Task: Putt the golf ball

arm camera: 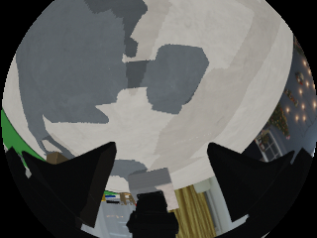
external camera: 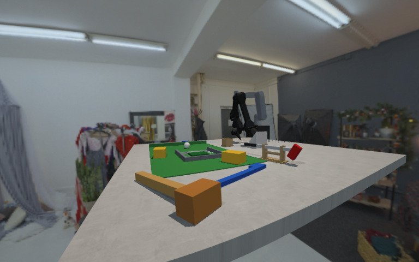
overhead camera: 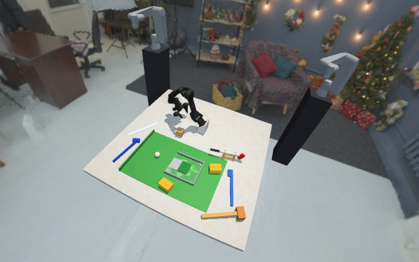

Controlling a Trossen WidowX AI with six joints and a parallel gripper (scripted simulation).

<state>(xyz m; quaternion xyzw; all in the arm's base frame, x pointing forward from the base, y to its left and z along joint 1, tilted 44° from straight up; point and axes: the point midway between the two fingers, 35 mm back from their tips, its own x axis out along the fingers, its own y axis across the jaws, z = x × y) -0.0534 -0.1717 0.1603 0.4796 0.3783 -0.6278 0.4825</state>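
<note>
Right now my gripper tip is 210 mm short of the tan cube, 60 mm to the right of it and 10 mm above it. From my gripper tip the other things lie so: white bar: 320 mm ahead, 280 mm to the right, 40 mm below; white golf ball: 520 mm ahead, 20 mm to the left, 20 mm below; wooden stand: 260 mm ahead, 560 mm to the left, 10 mm below.
</note>
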